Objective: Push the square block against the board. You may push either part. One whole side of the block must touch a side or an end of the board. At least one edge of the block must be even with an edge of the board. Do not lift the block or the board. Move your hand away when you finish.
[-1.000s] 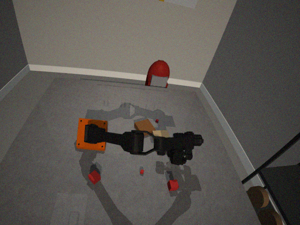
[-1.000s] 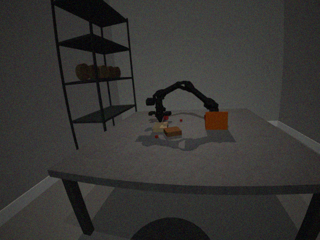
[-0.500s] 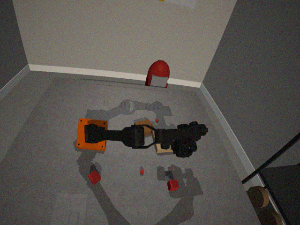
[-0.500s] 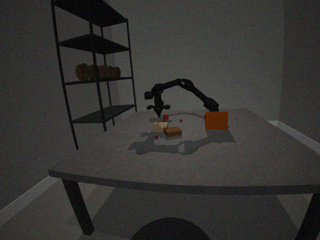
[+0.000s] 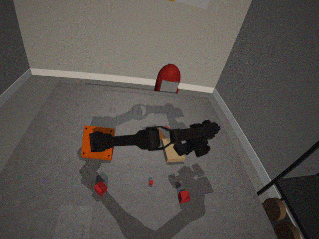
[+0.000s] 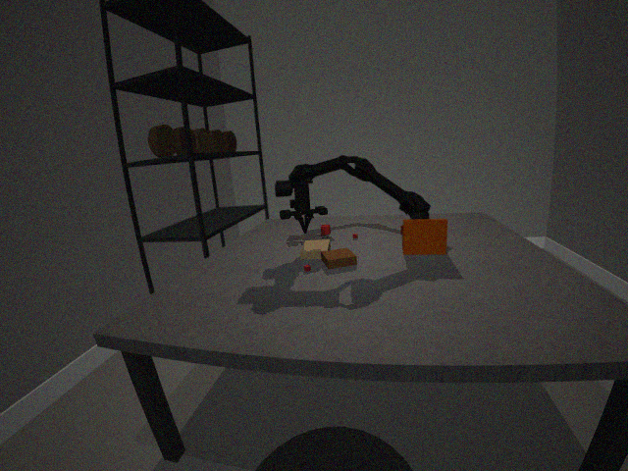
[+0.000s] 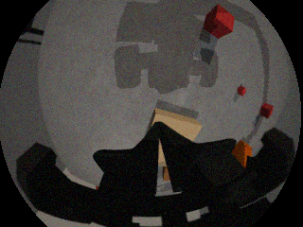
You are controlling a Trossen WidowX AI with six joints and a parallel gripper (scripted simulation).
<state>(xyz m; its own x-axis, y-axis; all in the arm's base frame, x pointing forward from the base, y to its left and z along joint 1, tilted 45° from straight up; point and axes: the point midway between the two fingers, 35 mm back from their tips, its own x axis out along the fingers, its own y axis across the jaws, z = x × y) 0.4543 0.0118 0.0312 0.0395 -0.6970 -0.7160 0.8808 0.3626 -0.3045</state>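
Right now the board is 6 cm to the left of my gripper tip, 6 cm behind it and 5 cm below it. The rest, counted from my gripper tip: square block (17 cm behind, 16 cm to the left, 5 cm below).
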